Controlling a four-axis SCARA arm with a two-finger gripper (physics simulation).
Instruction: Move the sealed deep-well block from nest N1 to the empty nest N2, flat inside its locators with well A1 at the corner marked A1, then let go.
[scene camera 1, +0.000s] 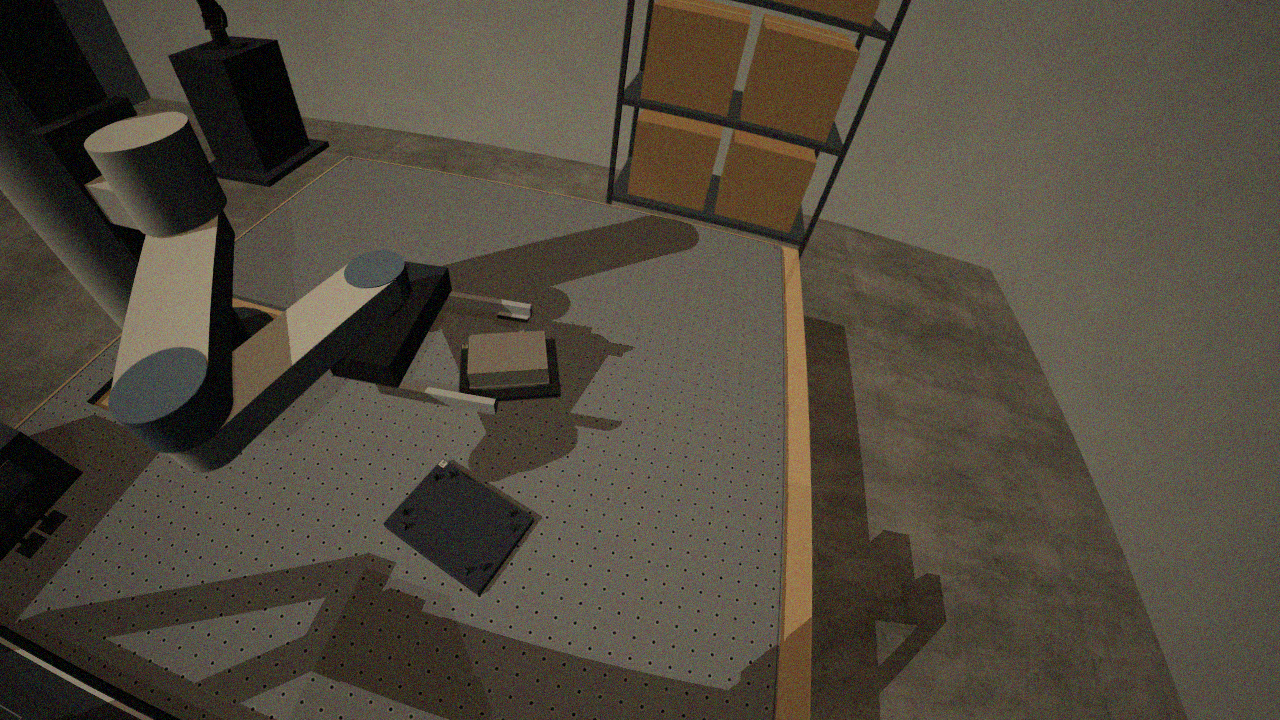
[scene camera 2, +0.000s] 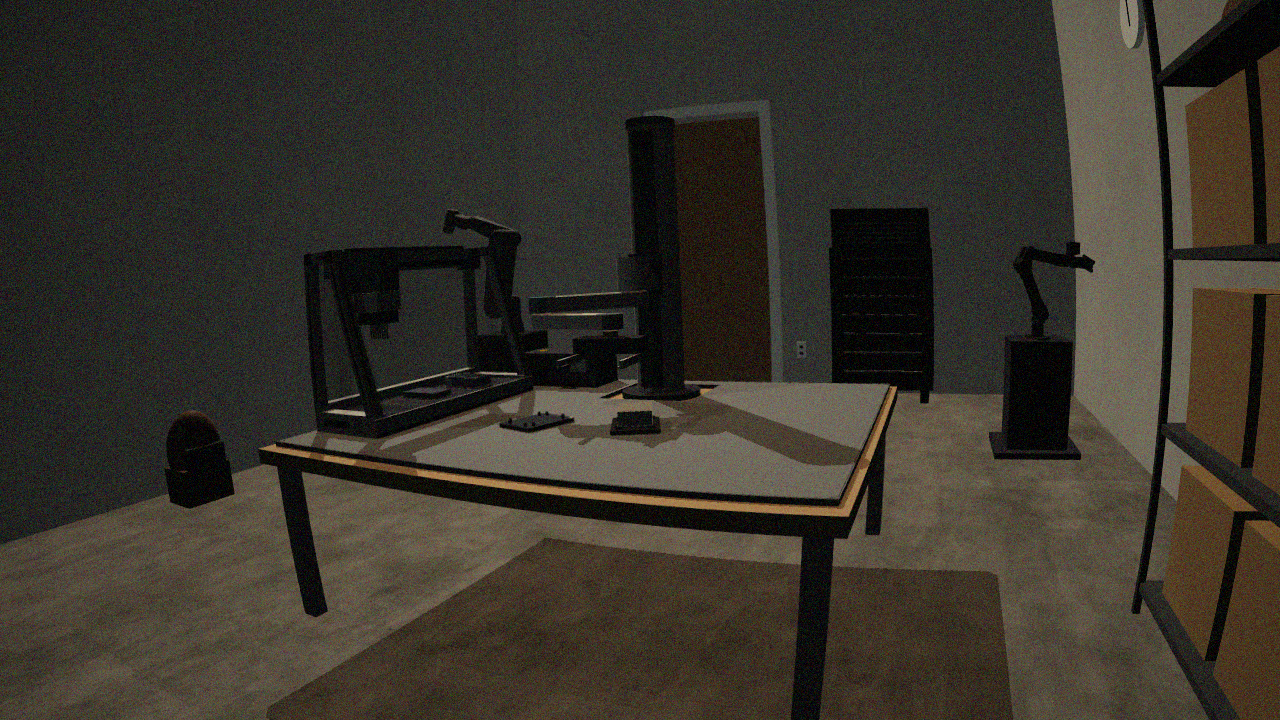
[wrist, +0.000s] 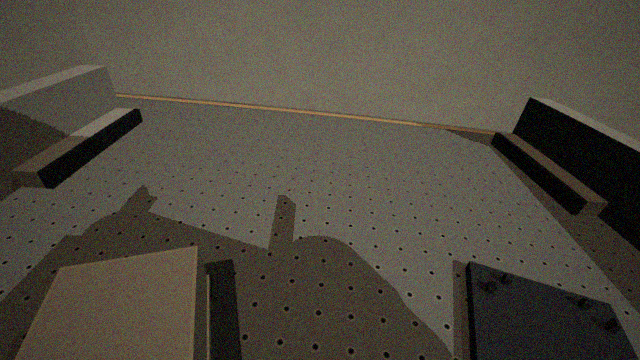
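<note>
The sealed deep-well block, pale on top and now in shadow, sits in the dark nest N1. The nest N2 is a dark plate with small locators and no block on it. It lies turned relative to N1; a small pale tag shows at one corner in scene camera 1, its text unreadable there. My gripper is wide open and empty, above the table near N1. In the wrist view, the near parts of block and nests are cut off.
A black gantry frame stands on the table beyond N2. The arm's column rises at the table's back. The table's wooden edge shows. A shelf rack with boxes stands off the table.
</note>
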